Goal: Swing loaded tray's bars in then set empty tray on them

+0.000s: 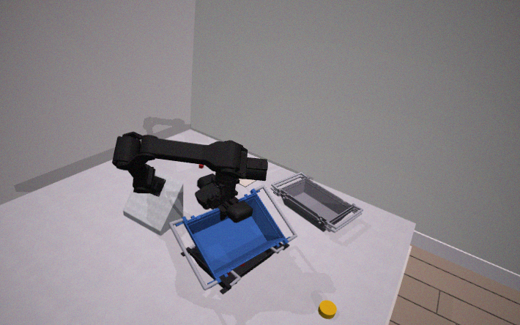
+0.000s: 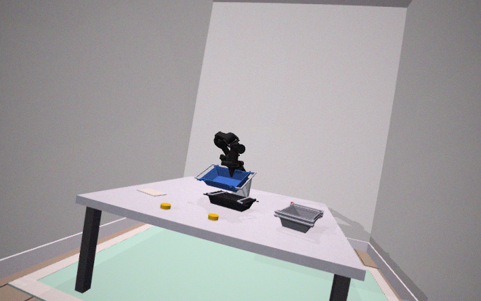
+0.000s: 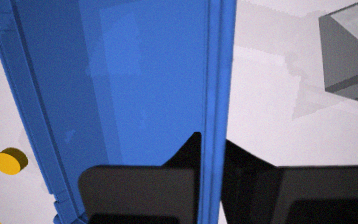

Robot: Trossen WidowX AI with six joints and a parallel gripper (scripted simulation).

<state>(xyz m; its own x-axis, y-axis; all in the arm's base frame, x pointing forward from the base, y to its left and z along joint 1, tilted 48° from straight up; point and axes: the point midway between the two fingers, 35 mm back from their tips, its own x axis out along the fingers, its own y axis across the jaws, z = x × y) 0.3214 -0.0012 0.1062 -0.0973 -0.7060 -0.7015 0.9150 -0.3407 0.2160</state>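
The blue tray is 7 cm ahead of my gripper tip and 3 cm to the right of it. Also, from my gripper tip: small red block (45 cm to the left, 37 cm behind, 16 cm below).
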